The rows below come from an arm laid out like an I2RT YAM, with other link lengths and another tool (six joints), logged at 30 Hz.
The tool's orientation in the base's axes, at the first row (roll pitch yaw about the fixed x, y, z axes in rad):
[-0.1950, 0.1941, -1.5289]
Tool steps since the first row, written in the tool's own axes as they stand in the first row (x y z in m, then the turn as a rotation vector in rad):
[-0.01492, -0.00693, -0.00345, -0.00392, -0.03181, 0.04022]
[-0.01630, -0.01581, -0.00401, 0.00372, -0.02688, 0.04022]
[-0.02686, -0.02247, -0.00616, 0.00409, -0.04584, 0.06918]
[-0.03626, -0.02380, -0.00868, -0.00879, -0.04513, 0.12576]
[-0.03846, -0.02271, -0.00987, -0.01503, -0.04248, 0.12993]
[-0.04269, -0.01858, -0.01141, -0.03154, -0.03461, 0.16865]
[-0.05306, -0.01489, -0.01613, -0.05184, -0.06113, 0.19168]
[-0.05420, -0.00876, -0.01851, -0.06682, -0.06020, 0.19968]
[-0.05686, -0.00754, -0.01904, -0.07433, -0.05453, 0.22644]
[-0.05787, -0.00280, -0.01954, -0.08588, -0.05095, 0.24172]
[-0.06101, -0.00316, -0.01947, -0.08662, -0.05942, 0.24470]
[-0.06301, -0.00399, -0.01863, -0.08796, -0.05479, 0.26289]
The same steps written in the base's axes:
[-0.00809, 0.01471, 0.00087, -0.02319, -0.00593, 0.04552]
[-0.01695, 0.01547, 0.00229, -0.01805, -0.01303, 0.04311]
[-0.02433, 0.02568, 0.00352, -0.03075, -0.02012, 0.07452]
[-0.02653, 0.03525, 0.00316, -0.01918, -0.01768, 0.13134]
[-0.02579, 0.03771, 0.00223, -0.01601, -0.01211, 0.13605]
[-0.02224, 0.04246, 0.00078, -0.00118, -0.00231, 0.17501]
[-0.02000, 0.05377, -0.00246, -0.02333, 0.01134, 0.20614]
[-0.01453, 0.05580, -0.00570, -0.02142, 0.02465, 0.21655]
[-0.01355, 0.05860, -0.00593, -0.01079, 0.02762, 0.24268]
[-0.00906, 0.06005, -0.00712, -0.00468, 0.03646, 0.25894]
[-0.00952, 0.06309, -0.00637, -0.01240, 0.03598, 0.26356]
[-0.01025, 0.06483, -0.00502, -0.00426, 0.03437, 0.28045]

